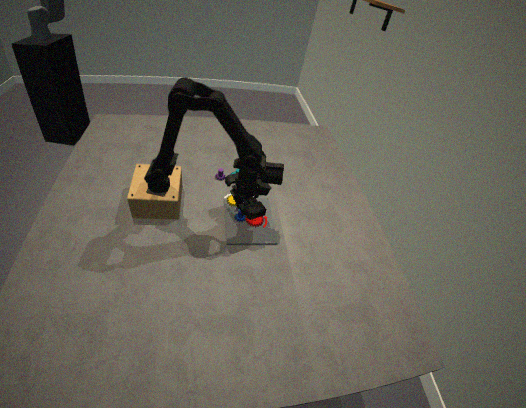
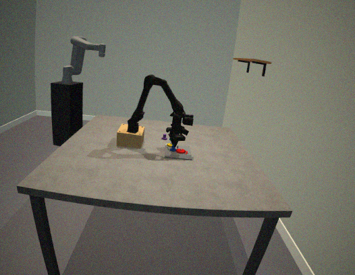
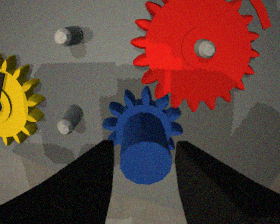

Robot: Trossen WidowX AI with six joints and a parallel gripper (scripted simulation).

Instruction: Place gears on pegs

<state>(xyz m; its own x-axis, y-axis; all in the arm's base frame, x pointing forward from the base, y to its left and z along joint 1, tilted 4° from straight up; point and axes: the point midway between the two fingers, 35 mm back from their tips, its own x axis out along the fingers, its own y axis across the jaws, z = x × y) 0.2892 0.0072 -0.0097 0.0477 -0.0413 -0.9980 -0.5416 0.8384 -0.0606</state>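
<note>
Now: the blue gear 2 cm below my gripper tip. The rest, counted from my gripper tip: red gear: 5 cm ahead, 2 cm below; then white arrow: 6 cm behind, 10 cm to the left, 3 cm below; then yellow gear: 3 cm behind, 7 cm to the left, 2 cm below.
</note>
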